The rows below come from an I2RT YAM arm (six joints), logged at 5 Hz.
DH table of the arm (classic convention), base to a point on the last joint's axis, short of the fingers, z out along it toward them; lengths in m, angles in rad. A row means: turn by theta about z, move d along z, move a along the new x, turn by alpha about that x. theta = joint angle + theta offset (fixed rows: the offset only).
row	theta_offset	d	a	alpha
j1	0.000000	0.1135	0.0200	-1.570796
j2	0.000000	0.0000	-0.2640	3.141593
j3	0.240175	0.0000	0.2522	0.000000
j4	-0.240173	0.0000	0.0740	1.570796
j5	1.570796	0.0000	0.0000	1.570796
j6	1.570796	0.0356	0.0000	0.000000
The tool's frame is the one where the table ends.
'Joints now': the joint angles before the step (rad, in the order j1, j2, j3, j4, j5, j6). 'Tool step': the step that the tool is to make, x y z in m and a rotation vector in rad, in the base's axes. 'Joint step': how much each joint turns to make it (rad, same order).
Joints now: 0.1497 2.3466 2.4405 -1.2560 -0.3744 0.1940
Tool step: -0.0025 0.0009 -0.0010 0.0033 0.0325 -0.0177
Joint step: 0.0026 -0.0003 -0.0008 -0.0226 0.0003 0.0235
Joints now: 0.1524 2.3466 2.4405 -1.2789 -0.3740 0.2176
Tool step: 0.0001 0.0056 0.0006 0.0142 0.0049 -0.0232
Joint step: 0.0114 -0.0003 -0.0002 0.0120 -0.0005 0.0404
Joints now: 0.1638 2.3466 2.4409 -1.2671 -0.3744 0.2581
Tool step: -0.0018 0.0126 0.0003 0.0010 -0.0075 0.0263
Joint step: 0.0262 0.0004 0.0006 0.0073 0.0003 -0.0002
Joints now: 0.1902 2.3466 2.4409 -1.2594 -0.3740 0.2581
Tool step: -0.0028 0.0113 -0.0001 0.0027 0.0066 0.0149
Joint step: 0.0240 0.0003 0.0004 -0.0022 -0.0001 0.0106
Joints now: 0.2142 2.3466 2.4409 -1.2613 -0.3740 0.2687
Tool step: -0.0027 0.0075 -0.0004 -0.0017 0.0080 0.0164
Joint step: 0.0163 0.0002 0.0001 -0.0081 -0.0001 0.0000
